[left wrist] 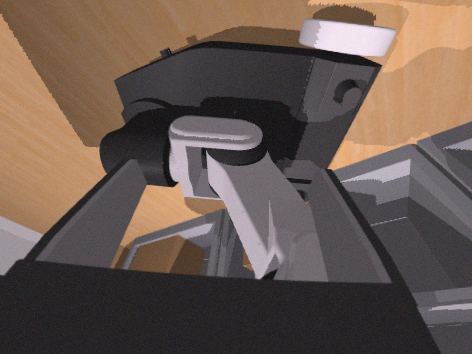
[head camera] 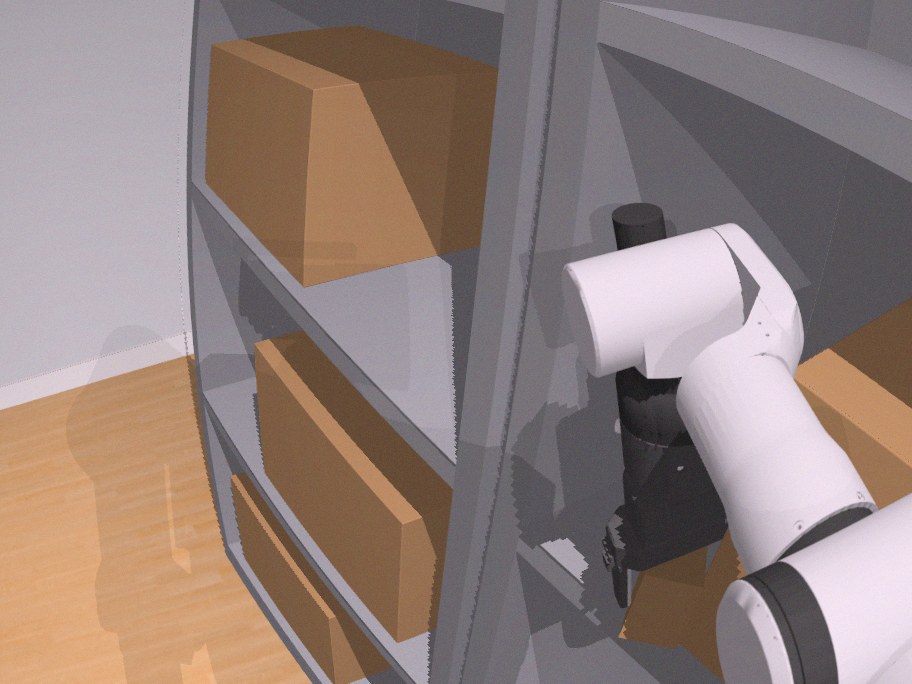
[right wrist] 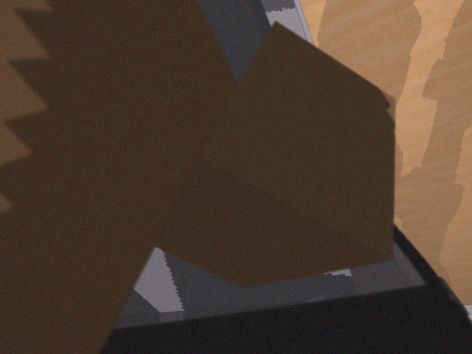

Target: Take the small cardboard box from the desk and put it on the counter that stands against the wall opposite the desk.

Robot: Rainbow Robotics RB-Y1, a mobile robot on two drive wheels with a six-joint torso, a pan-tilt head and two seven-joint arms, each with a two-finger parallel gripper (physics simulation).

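Frame: origin at the robot's base, x left, y back, z up, level; centimetres.
Where they show: left gripper, between the fingertips: [left wrist: 226, 175]; right gripper, between the fingertips: [head camera: 683, 577] [right wrist: 213, 198].
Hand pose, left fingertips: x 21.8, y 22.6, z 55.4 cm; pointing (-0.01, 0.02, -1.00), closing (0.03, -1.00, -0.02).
Note:
After its pixels a point has its place.
A small cardboard box [head camera: 663, 614] @(x -17.1, y -27.3, z 104.9 cm) [right wrist: 320, 165] @(x -16.9, y -27.9, z 106.4 cm) sits tilted in a grey shelf compartment, at the lower right of the head view, dark in the right wrist view. My right gripper [head camera: 666, 577] @(x -19.8, y -32.5, z 103.7 cm) is open, with its fingers close around the upper part of this box; one finger shows at the box's left side, the other is hidden. My left gripper [left wrist: 226, 175] @(x 21.8, y 22.6, z 55.4 cm) is open and empty in the left wrist view, with the robot's own white and black parts beyond its fingers. I cannot make out the desk or the counter.
A grey shelf unit [head camera: 489, 309] @(x -2.4, y -49.8, z 116.5 cm) fills the middle of the head view. It holds a big box [head camera: 257, 139] @(x 29.4, y -96.8, z 114.5 cm), a long box [head camera: 331, 478] @(x 14.3, y -76.1, z 73.6 cm) and a flat box [head camera: 283, 581] @(x 28.7, y -95.8, z 24.8 cm). A larger box [head camera: 861, 419] @(x -24.4, y -24.3, z 126.1 cm) stands behind my right arm. Wooden floor [head camera: 51, 515] @(x 106.8, y -121.4, z 0.0 cm) lies at the left.

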